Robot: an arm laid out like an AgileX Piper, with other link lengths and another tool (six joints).
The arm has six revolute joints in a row. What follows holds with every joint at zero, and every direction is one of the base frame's.
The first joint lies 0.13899 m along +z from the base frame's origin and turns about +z.
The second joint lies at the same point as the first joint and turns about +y.
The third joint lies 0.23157 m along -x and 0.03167 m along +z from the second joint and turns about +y.
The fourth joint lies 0.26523 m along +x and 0.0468 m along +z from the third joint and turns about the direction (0.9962, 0, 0.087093).
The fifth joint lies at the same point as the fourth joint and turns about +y.
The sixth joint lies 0.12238 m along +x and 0.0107 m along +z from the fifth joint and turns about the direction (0.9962, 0, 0.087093).
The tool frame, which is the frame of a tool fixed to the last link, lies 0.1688 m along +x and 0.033 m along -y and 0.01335 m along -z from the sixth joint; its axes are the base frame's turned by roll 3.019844, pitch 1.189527 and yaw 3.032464 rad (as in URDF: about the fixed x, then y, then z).
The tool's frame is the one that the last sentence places.
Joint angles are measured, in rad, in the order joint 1, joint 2, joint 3, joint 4, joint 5, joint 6. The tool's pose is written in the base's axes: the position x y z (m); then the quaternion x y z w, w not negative. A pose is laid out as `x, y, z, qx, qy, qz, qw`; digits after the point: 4 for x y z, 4 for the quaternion.
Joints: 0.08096 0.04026 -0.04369 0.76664 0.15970 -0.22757
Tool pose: 0.3210, 0.0440, 0.1796, 0.0740, 0.8327, 0.2879, 0.4673
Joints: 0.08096 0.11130 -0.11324 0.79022 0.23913 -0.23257
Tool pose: 0.3184, 0.0611, 0.1794, 0.0602, 0.8464, 0.3027, 0.4340
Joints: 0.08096 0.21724 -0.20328 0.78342 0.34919 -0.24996
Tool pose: 0.3143, 0.0807, 0.1723, 0.0317, 0.8718, 0.3010, 0.3853
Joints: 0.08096 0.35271 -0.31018 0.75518 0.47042 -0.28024
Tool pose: 0.3098, 0.0976, 0.1613, -0.0055, 0.9008, 0.2853, 0.3275
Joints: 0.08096 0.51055 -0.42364 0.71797 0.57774 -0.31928
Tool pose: 0.3080, 0.1081, 0.1476, -0.0422, 0.9264, 0.2618, 0.2671
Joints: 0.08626 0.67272 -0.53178 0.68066 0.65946 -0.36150
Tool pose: 0.3097, 0.1144, 0.1330, -0.0765, 0.9452, 0.2376, 0.2107
